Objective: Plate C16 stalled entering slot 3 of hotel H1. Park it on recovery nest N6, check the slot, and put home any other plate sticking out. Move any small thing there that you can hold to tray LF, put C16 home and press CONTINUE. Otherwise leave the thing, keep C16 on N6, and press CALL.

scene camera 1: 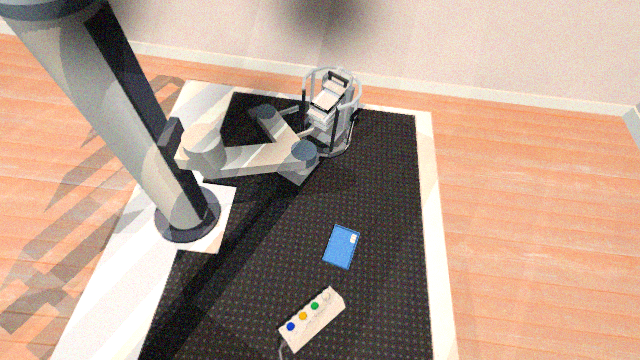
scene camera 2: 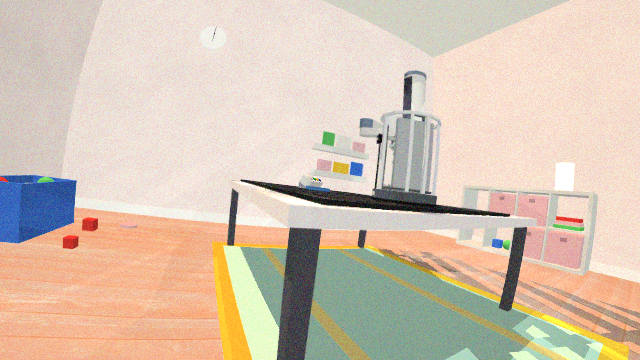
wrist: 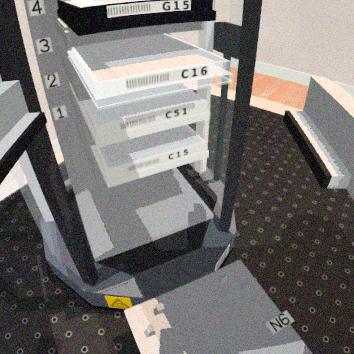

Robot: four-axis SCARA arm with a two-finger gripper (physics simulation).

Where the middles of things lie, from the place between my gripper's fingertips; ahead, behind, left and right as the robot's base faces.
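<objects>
Clear plate C16 (wrist: 114, 72) seen, 1 cm below my hand, 7 cm ahead of it, 8 cm to the left of it. Blue card (scene camera 1: 340, 249), far below my hand, a good way ahead of it, far to the right of it. Round plate rack (scene camera 2: 407, 167), 8 cm below my hand, 9 cm ahead of it, 12 cm to the left of it.
</objects>
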